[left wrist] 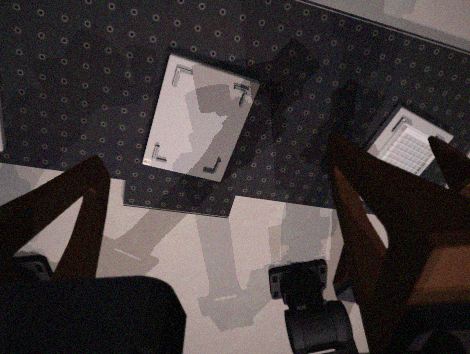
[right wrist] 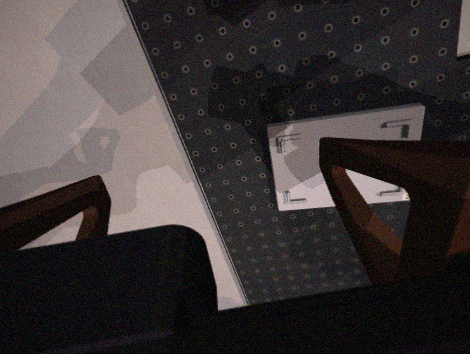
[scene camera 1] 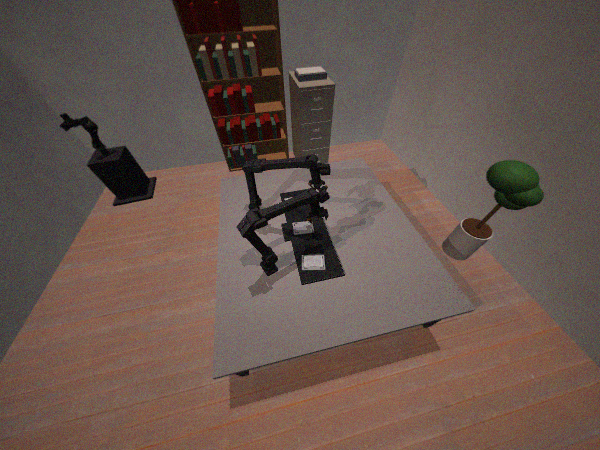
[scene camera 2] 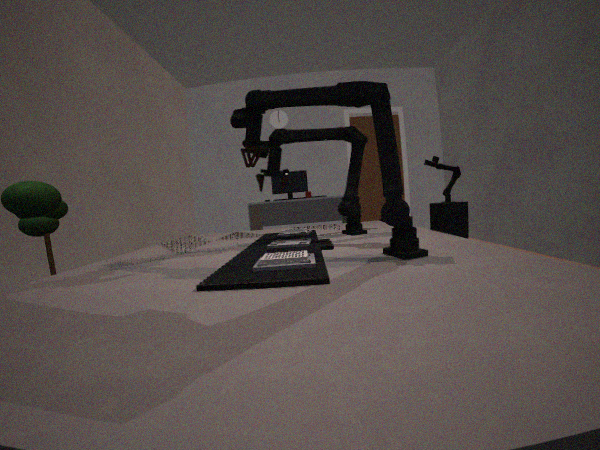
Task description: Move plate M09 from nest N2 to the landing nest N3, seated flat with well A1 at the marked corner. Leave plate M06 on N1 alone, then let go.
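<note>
A white nest (scene camera 1: 302, 228) (scene camera 2: 288, 243) (left wrist: 200, 125) (right wrist: 305, 170) with corner brackets and a label at one corner lies empty in the middle of the black board. A pale well plate (scene camera 1: 313, 262) (left wrist: 407, 154) sits on the nest at scene camera 1's near end of the board. Another well plate (scene camera 2: 286, 255) sits on the nest nearest scene camera 2. Names on plates and nests are unreadable. My left gripper (scene camera 2: 251, 157) (left wrist: 212, 156) is open and empty, high above the board. My right gripper (scene camera 2: 261, 182) (right wrist: 213, 169) is open and empty, above the board's outer edge.
The black perforated board (scene camera 1: 327, 273) (scene camera 2: 225, 280) (left wrist: 55, 125) (right wrist: 240, 170) lies on the grey table (scene camera 1: 400, 280). Both arms reach over it, their forearms close together in scene camera 1. A potted plant (scene camera 1: 465, 240) stands beyond the table. Dark shadows fall across the middle nest.
</note>
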